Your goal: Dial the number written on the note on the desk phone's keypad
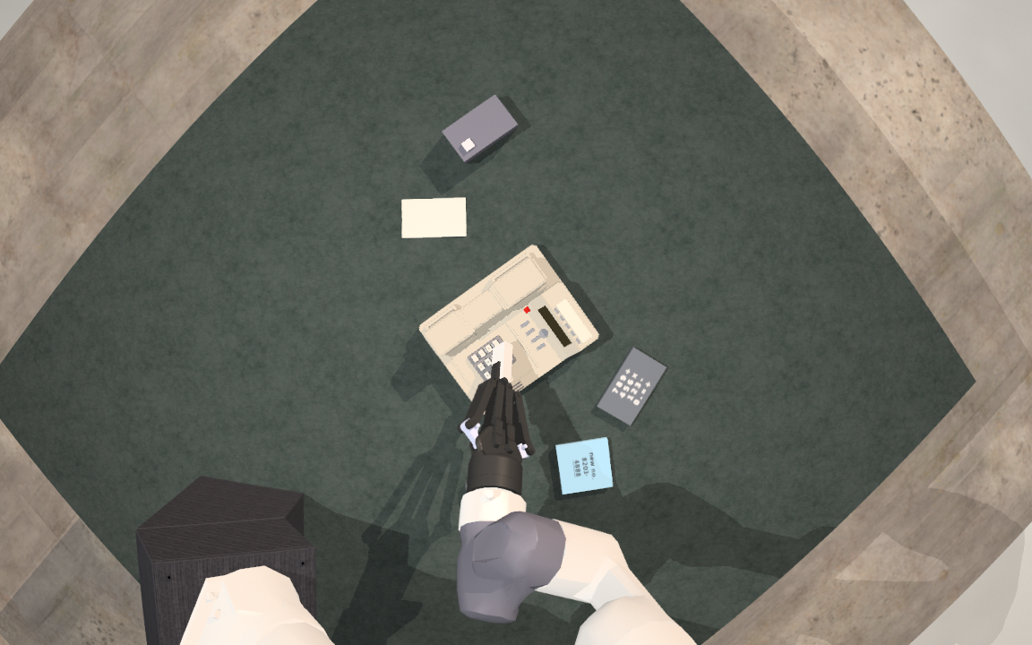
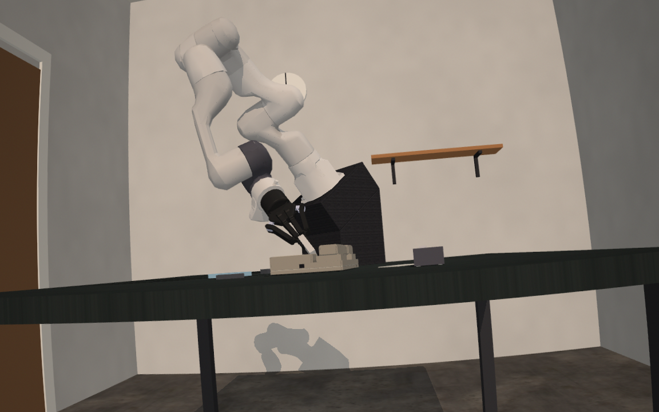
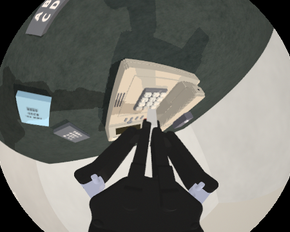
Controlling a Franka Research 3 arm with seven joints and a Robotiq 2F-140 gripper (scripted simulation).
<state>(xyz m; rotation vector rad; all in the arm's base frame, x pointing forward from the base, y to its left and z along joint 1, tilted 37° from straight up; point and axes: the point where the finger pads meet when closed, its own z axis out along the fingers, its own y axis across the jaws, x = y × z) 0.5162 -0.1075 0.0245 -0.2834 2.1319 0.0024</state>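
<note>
The handset lies 70 mm to the left of my hand, 50 mm ahead of it and 20 mm below it. From my hand the other things lie so: light blue note 210 mm to the right, 70 mm behind, 60 mm below; then blank cream card 210 mm to the left, 120 mm ahead, 70 mm below; then dark grey keypad card 190 mm to the right, 80 mm ahead, 60 mm below.
</note>
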